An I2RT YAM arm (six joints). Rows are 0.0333 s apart.
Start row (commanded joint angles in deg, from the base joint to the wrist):
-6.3 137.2 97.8 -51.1 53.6 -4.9
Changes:
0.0 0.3 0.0 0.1 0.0 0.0
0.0 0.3 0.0 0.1 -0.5 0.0
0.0 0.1 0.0 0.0 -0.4 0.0
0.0 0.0 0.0 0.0 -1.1 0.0
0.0 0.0 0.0 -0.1 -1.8 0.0
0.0 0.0 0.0 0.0 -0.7 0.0
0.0 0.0 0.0 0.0 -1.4 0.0
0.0 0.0 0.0 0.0 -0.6 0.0
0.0 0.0 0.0 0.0 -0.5 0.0
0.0 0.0 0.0 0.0 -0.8 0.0
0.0 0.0 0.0 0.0 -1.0 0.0
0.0 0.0 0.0 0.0 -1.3 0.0
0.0 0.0 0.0 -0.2 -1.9 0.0
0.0 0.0 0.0 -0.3 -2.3 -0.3
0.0 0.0 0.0 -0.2 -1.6 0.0
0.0 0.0 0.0 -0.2 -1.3 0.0
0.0 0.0 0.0 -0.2 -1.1 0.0
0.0 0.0 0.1 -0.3 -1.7 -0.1
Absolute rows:
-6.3 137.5 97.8 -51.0 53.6 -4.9
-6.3 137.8 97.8 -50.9 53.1 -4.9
-6.3 137.9 97.8 -50.9 52.7 -4.9
-6.3 137.9 97.8 -50.9 51.6 -4.9
-6.3 137.9 97.8 -51.0 49.8 -4.9
-6.3 137.9 97.8 -51.0 49.1 -4.9
-6.3 137.9 97.8 -51.0 47.7 -4.9
-6.3 137.9 97.8 -51.0 47.1 -4.9
-6.3 137.9 97.8 -51.0 46.6 -4.9
-6.3 137.9 97.8 -51.0 45.8 -4.9
-6.3 137.9 97.8 -51.0 44.8 -4.9
-6.3 137.9 97.8 -51.0 43.5 -4.9
-6.3 137.9 97.8 -51.2 41.6 -4.9
-6.3 137.9 97.8 -51.5 39.3 -5.2
-6.3 137.9 97.8 -51.7 37.7 -5.2
-6.3 137.9 97.8 -51.9 36.4 -5.2
-6.3 137.9 97.8 -52.1 35.3 -5.2
-6.3 137.9 97.9 -52.4 33.6 -5.3

